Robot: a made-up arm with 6 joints. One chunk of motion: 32 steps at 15 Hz.
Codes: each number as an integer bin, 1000 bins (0 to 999) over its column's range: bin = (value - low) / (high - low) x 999, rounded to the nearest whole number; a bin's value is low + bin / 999 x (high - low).
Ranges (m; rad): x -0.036..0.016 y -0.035..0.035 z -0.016..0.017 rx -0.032..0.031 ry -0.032..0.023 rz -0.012..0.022
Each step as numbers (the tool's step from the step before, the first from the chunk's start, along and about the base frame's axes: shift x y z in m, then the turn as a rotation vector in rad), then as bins.
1 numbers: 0.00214 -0.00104 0.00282 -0.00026 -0.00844 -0.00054
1 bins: 733 485 570 503 428 337
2 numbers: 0.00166 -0.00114 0.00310 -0.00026 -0.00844 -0.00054
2 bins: 724 483 578 503 428 337
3 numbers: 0.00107 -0.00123 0.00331 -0.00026 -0.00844 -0.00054
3 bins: 712 482 585 503 428 337
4 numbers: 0.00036 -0.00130 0.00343 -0.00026 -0.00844 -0.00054
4 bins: 699 481 588 503 428 337
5 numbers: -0.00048 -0.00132 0.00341 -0.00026 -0.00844 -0.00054
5 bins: 682 481 588 503 428 337
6 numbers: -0.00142 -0.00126 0.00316 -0.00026 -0.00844 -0.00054
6 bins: 664 482 580 503 428 337
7 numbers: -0.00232 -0.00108 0.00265 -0.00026 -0.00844 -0.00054
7 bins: 647 484 565 503 428 337
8 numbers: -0.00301 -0.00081 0.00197 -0.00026 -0.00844 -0.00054
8 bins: 634 488 544 503 428 337
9 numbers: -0.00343 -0.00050 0.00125 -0.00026 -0.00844 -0.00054
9 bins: 626 492 522 503 428 337
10 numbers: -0.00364 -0.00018 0.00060 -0.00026 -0.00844 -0.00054
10 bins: 622 497 503 503 428 337
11 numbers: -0.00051 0.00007 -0.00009 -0.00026 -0.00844 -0.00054
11 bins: 682 500 482 503 428 337
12 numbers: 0.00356 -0.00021 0.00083 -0.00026 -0.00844 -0.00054
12 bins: 760 497 509 503 428 337
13 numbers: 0.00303 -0.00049 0.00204 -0.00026 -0.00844 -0.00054
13 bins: 750 493 546 503 428 337
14 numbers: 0.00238 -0.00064 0.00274 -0.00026 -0.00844 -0.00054
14 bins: 737 490 567 503 428 337
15 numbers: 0.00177 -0.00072 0.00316 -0.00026 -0.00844 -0.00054
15 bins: 726 489 580 503 428 337
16 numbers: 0.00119 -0.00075 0.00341 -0.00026 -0.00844 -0.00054
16 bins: 714 489 588 503 428 337
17 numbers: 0.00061 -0.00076 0.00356 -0.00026 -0.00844 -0.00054
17 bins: 703 489 592 503 428 337
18 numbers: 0.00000 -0.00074 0.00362 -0.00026 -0.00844 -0.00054
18 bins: 692 489 594 503 428 337
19 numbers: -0.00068 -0.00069 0.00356 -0.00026 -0.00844 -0.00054
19 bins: 679 490 592 503 428 337
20 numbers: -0.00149 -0.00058 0.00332 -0.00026 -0.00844 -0.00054
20 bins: 663 491 585 503 428 337
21 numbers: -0.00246 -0.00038 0.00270 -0.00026 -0.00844 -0.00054
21 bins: 644 494 566 503 428 337
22 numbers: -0.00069 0.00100 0.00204 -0.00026 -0.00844 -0.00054
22 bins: 678 514 546 503 428 337
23 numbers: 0.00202 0.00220 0.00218 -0.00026 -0.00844 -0.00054
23 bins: 730 531 550 503 428 337
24 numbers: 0.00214 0.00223 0.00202 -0.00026 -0.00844 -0.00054
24 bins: 733 531 546 503 428 337
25 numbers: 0.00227 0.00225 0.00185 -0.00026 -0.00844 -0.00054
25 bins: 735 532 540 503 428 337
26 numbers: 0.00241 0.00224 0.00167 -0.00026 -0.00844 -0.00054
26 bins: 738 531 535 503 428 337
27 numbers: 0.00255 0.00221 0.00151 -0.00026 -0.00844 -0.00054
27 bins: 741 531 530 503 428 337
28 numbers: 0.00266 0.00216 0.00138 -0.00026 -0.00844 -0.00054
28 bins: 743 530 526 503 428 337
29 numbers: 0.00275 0.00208 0.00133 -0.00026 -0.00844 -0.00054
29 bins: 744 529 525 503 428 337
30 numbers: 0.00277 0.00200 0.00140 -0.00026 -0.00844 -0.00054
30 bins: 745 528 527 503 428 337
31 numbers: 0.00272 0.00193 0.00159 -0.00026 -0.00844 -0.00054
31 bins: 744 527 532 503 428 337
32 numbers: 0.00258 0.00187 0.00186 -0.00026 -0.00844 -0.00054
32 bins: 741 526 541 503 428 337
